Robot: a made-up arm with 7 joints.
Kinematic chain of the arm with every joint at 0, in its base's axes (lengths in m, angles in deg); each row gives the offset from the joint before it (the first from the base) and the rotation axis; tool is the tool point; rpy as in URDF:
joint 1: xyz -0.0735 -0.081 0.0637 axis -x
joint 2: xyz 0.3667 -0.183 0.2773 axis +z
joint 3: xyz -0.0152 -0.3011 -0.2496 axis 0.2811 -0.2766 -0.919
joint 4: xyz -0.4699 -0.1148 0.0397 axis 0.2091 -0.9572 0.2
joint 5: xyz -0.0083 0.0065 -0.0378 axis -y
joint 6: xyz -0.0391 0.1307 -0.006 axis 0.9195 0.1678 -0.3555
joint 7: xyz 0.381 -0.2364 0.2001 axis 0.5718 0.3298 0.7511
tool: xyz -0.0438 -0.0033 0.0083 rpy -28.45 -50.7 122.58
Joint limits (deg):
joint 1: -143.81..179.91
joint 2: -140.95..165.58
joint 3: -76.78..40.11
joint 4: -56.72..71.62
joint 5: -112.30..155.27
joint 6: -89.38..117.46
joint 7: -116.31..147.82
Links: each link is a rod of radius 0.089 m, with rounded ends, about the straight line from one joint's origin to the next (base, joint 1, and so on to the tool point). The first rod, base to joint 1, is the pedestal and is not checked.
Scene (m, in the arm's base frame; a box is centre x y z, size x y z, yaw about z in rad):
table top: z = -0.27
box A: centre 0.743 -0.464 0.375 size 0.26 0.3 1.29 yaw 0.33
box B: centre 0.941 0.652 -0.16 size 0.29 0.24 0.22 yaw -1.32
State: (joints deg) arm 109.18 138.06 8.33 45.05 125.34 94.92 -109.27
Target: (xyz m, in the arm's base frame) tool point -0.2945 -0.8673 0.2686
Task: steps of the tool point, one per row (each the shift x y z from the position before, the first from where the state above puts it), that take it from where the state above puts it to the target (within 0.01 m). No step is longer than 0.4 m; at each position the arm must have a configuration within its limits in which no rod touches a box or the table.
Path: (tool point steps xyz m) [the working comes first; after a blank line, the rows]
Joints at the target: 10.29 34.40 33.95 71.62 155.27 95.36 -116.31
Straight joint move there: touches box A.

1: -0.0547 0.0520 0.3104
2: -0.1588 -0.0062 0.2765
3: -0.2391 -0.0570 0.1974
4: -0.2822 -0.0865 0.0861
5: -0.2812 -0.0867 -0.0363
6: -0.2352 -0.0581 -0.1467
7: -0.1517 -0.0093 -0.2242
8: -0.0441 0.0448 -0.2548
9: 0.0703 0.0875 -0.2351
10: -0.1083 -0.1728 0.1908
11: -0.0375 -0.2778 0.1270
12: 0.0540 -0.3340 0.0054
13: 0.1509 -0.3076 -0.1411

